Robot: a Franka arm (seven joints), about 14 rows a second.
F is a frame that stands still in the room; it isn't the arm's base.
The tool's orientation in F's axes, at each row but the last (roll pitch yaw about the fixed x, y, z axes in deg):
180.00, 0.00, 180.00
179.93, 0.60, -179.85
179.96, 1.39, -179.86
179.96, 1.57, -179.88
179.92, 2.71, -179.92
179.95, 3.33, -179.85
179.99, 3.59, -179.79
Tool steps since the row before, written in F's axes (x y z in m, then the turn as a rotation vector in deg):
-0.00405, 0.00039, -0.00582, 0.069, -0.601, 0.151
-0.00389, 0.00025, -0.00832, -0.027, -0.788, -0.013
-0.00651, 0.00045, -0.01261, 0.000, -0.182, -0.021
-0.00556, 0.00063, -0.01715, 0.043, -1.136, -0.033
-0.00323, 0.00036, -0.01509, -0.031, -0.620, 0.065
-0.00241, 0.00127, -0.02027, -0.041, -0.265, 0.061
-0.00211, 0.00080, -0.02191, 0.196, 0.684, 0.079
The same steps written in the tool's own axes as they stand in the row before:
0.00405, 0.00039, 0.00582, -0.069, -0.601, -0.151
0.00398, 0.00025, 0.00828, 0.029, -0.788, 0.012
0.00681, 0.00046, 0.01245, 0.001, -0.182, 0.021
0.00603, 0.00063, 0.01699, -0.040, -1.136, 0.033
0.00394, 0.00034, 0.01492, 0.029, -0.620, -0.067
0.00358, 0.00126, 0.02010, 0.038, -0.265, -0.064
0.00347, 0.00080, 0.02174, -0.203, 0.683, -0.066

